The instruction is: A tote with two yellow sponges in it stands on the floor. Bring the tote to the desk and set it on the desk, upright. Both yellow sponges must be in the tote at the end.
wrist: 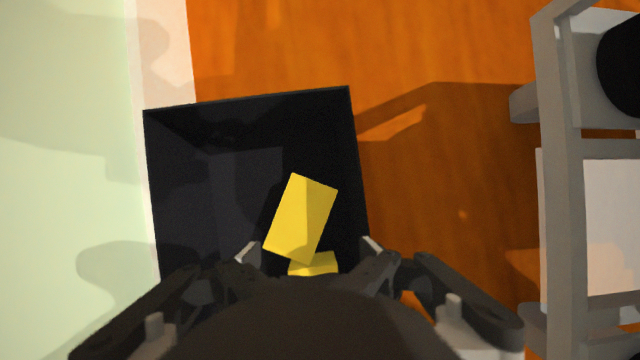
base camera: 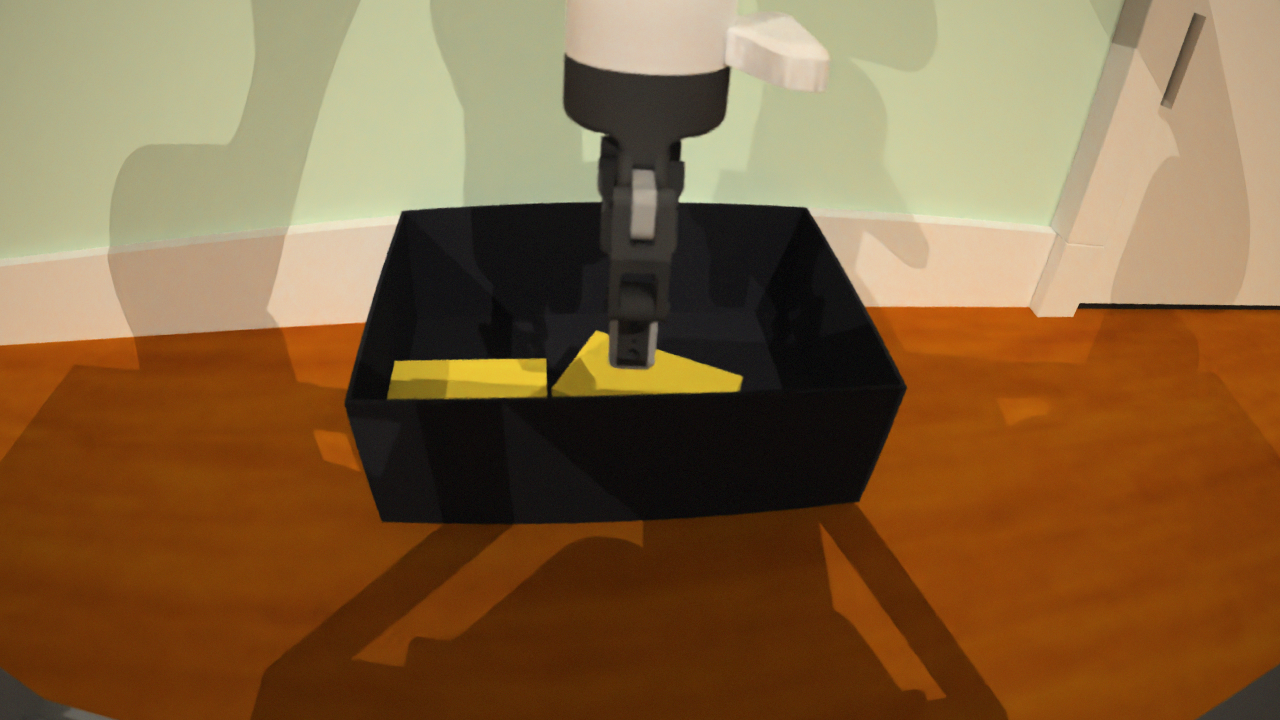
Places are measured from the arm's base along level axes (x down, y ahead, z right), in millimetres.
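Pixels of known places: gripper, fingertip midpoint: [wrist: 310, 250] [base camera: 630, 307].
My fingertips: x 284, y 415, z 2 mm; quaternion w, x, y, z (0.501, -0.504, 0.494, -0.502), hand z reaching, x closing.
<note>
Ahead of a thing's pixels: the offset from my fingertips to its top centre. Level surfaces: height alone.
The black tote {dx +13, dy +42, dz -7 mm} [base camera: 626, 461] [wrist: 325, 122] stands upright on the floor against the wall. A yellow sponge {dx +65, dy +13, dz +15 mm} [base camera: 689, 377] [wrist: 300, 215] lies askew in it. Another yellow sponge {dx +65, dy -6, dz -96 mm} [base camera: 469, 377] [wrist: 325, 265] lies beside it, at the left in the base camera view and partly hidden by my gripper in the wrist view. My gripper [base camera: 631, 351] [wrist: 310, 250] is open and points down at the tote, its fingers spread wide. In the wrist view one fingertip overlaps the tote's inside and the other is near its long rim. Fingertip height relative to the rim is hard to tell. The desk does not show.
The green wall [base camera: 358, 116] [wrist: 60, 200] with a pale baseboard [base camera: 331, 282] runs close behind the tote. A pale door [base camera: 1190, 179] is at the right in the base camera view. My base's grey frame [wrist: 547, 175] stands across the wooden floor {dx +113 mm} [base camera: 1029, 537] [wrist: 425, 200] from the tote.
</note>
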